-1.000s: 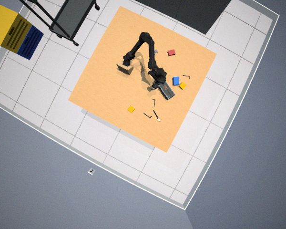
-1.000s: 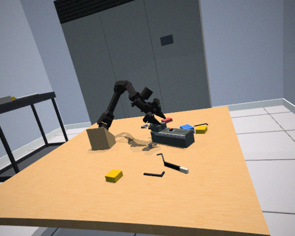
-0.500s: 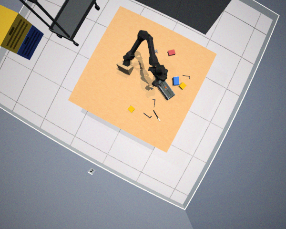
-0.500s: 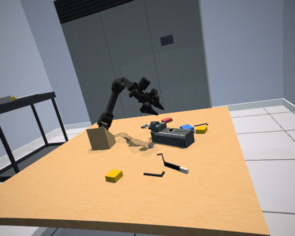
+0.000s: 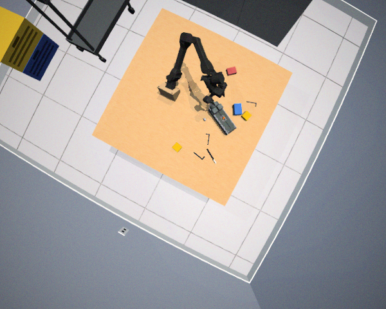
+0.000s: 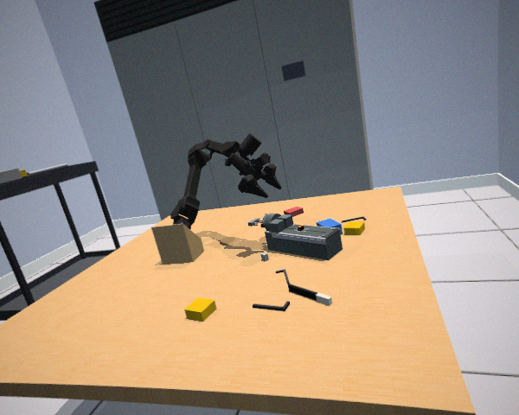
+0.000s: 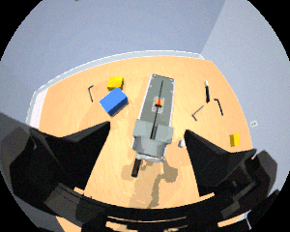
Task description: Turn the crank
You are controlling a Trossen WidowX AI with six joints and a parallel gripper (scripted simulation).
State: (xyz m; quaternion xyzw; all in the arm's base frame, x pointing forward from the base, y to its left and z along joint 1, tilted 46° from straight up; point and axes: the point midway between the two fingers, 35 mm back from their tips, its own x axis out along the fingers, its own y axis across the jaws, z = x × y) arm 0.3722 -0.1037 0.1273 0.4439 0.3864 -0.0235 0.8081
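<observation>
The dark crank handle lies 7 cm behind my gripper tip, 4 cm to the left of it and 14 cm below it. From my gripper tip the other things lie so: small grey cube: 5 cm behind, 12 cm to the right, 19 cm below; blue block: 17 cm ahead, 7 cm to the left, 18 cm below; red pointer: 8 cm ahead, 7 cm to the right, 12 cm below.
</observation>
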